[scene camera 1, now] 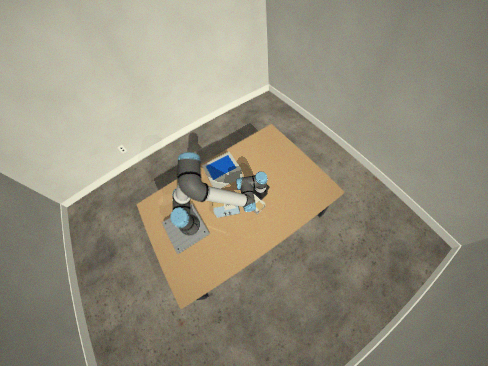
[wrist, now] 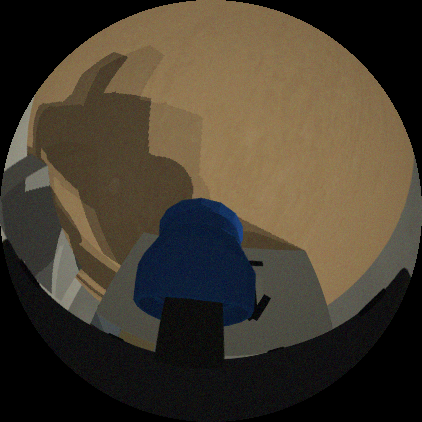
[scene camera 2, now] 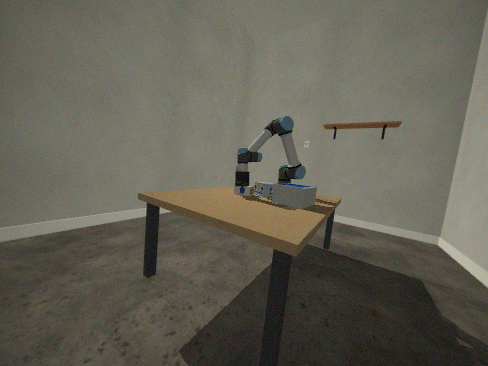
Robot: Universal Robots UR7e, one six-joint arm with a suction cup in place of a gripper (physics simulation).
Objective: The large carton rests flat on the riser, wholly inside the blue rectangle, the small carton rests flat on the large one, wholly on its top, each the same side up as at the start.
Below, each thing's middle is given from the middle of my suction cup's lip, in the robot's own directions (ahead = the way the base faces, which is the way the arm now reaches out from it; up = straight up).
Scene:
Now: suction cup 7 cm past the small carton [wrist: 289, 306] and 1 cm to the left of it. Also, from my suction cup: grey riser [scene camera 2: 299, 196] 36 cm to the left, 5 cm behind, 2 cm above.

